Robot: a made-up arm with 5 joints.
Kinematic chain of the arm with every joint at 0, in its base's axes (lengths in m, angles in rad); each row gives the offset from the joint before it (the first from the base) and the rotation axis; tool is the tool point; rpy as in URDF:
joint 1: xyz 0.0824 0 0.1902 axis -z
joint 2: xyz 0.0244 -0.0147 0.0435 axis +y
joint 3: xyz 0.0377 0 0.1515 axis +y
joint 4: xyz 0.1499 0 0.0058 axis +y
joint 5: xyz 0.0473 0.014 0 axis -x
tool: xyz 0 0 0 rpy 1.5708 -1.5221 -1.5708
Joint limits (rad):
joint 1: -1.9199..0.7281
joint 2: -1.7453..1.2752
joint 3: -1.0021..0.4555
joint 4: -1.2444..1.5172
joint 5: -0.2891..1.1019
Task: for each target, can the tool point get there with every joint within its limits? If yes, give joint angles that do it. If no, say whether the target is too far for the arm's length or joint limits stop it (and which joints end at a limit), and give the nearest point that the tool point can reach.
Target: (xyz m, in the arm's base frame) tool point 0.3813 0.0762 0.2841
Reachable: yes | joints -0.2520 0.5719 -0.4380 0.9753 0.1648
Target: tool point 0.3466 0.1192 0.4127
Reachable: yes | joints -0.4261 0.3981 -0.4419 -1.0316 0.4696
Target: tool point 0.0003 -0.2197 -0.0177
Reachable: no: joint limits stop it (at a limit: joint 1, joint 2, joint 3) | nearest point 0.1828 -0.0904 0.0541 | short by 0.235 m
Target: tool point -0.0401 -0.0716 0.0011
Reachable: no: joint limits stop it (at a limit: joint 1, joint 2, joint 3) | nearest point 0.0421 0.1127 0.0721 | short by 0.214 m
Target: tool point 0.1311 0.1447 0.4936
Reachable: yes | joints -1.2510 -0.4707 -0.0022 -0.3388 0.2428
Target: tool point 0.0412 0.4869 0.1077
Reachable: no: too far | nearest point 0.0519 0.3600 0.1631 | short by 0.139 m
